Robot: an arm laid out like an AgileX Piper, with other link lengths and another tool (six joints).
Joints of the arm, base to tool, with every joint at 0 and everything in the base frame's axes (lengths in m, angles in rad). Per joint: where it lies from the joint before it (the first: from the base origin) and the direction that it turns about. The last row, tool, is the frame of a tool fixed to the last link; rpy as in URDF.
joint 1: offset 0 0 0.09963 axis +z
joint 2: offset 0 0 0 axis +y
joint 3: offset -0.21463 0 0.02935 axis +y
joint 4: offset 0.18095 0 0.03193 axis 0.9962 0 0.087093
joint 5: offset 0 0 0 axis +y
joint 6: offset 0.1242 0 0.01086 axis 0.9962 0 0.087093
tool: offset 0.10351 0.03 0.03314 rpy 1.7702 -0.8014 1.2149
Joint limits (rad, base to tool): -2.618..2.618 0..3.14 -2.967..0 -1.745..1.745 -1.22..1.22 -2.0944..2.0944
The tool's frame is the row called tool.
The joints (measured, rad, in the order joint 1, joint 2, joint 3, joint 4, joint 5, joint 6), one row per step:
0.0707 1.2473 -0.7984 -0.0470 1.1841 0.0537
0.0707 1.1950 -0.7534 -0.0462 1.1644 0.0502
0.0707 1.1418 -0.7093 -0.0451 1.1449 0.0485
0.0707 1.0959 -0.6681 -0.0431 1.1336 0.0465
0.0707 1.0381 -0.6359 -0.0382 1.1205 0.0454
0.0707 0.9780 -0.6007 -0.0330 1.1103 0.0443
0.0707 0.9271 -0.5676 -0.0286 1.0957 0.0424
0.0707 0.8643 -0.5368 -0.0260 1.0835 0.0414
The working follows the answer.
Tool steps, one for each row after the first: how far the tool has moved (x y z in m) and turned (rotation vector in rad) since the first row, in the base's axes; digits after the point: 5 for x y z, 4 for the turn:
-0.00462 0.00003 -0.00018 0.0028 -0.0267 0.0041
-0.00882 0.00010 -0.00043 0.0060 -0.0550 0.0062
-0.01447 0.00021 -0.00192 0.0090 -0.0708 0.0080
-0.01632 0.00115 0.00023 0.0163 -0.1090 0.0079
-0.01938 0.00203 0.00152 0.0235 -0.1437 0.0077
-0.02140 0.00285 0.00189 0.0297 -0.1757 0.0087
-0.02242 0.00335 0.00411 0.0351 -0.2196 0.0095

Tool pose at each row, in the base's axes (x y z in m, rotation vector in rad; rounded; the steps above come from the unrounded poses):
0.16565 0.03083 0.03168 2.7248 1.1207 -0.4088
0.16103 0.03086 0.03150 2.7217 1.1208 -0.3694
0.15684 0.03093 0.03125 2.7195 1.1179 -0.3280
0.15118 0.03104 0.02976 2.7187 1.1175 -0.3043
0.14933 0.03198 0.03191 2.7190 1.1107 -0.2476
0.14628 0.03286 0.03320 2.7190 1.1043 -0.1961
0.14425 0.03368 0.03357 2.7172 1.0995 -0.1487
0.14323 0.03418 0.03579 2.7114 1.0903 -0.0857

